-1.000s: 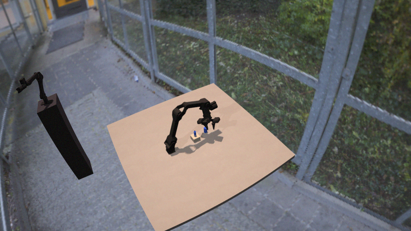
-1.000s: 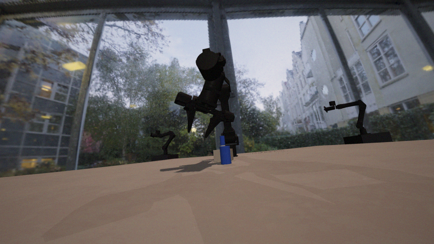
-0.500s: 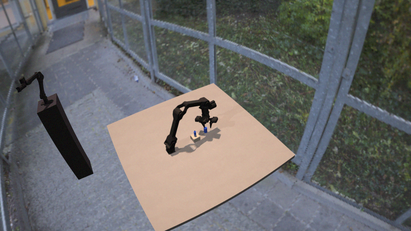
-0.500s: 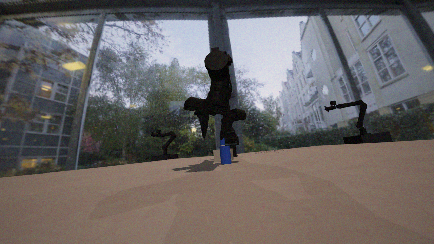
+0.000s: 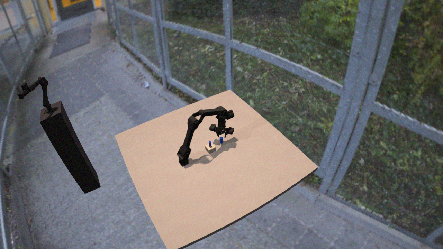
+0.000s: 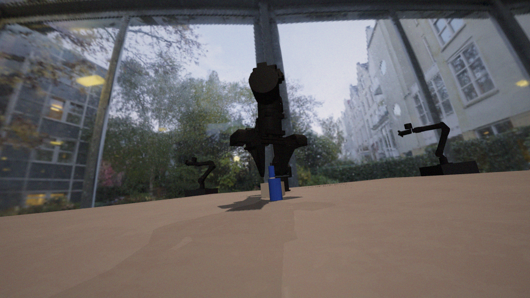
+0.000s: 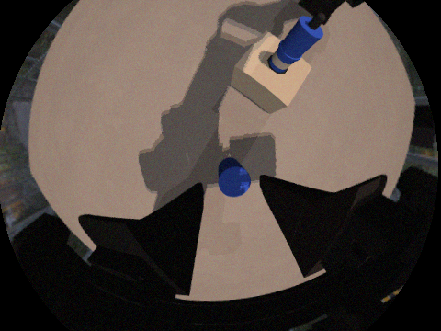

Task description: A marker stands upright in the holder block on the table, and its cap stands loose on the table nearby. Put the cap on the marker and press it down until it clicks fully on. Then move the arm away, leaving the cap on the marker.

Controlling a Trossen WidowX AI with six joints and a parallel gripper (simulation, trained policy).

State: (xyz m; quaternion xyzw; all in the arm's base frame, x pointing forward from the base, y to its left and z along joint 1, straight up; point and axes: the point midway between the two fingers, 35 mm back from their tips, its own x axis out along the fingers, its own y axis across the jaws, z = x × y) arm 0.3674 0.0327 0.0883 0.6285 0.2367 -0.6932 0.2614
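The blue cap lies 3 cm below my gripper tip. The rest, counted from my gripper tip: holder block 12 cm behind, 3 cm to the right, 3 cm below.
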